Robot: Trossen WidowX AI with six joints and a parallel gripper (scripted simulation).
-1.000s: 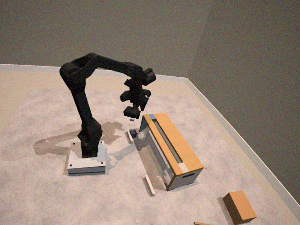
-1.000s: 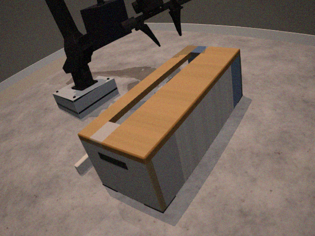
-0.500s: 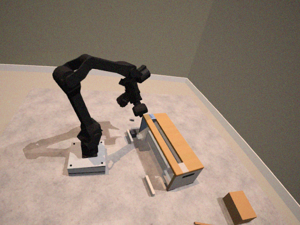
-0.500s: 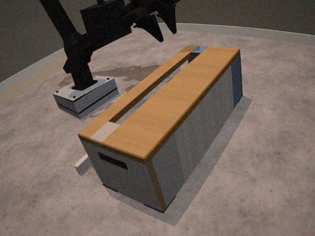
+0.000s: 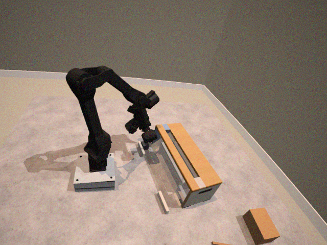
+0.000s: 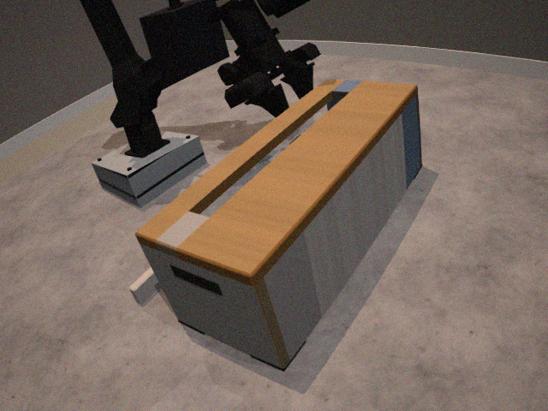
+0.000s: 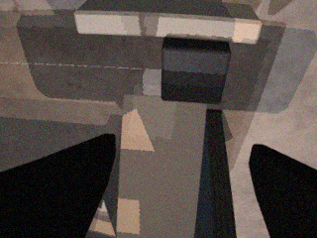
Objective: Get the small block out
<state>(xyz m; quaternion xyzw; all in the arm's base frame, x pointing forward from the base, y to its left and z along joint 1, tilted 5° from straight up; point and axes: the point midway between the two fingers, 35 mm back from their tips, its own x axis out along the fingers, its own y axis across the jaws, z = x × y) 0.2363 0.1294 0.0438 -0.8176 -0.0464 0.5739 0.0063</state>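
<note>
The dark block lies 10 mm behind my gripper tip and 50 mm below it. The rest, counted from my gripper tip: orange block 340 mm ahead, 520 mm to the right, 40 mm below; thin orange stick 200 mm ahead, 550 mm to the right, 70 mm below; clear-fronted box 80 mm ahead, 160 mm to the right, 10 mm below.
</note>
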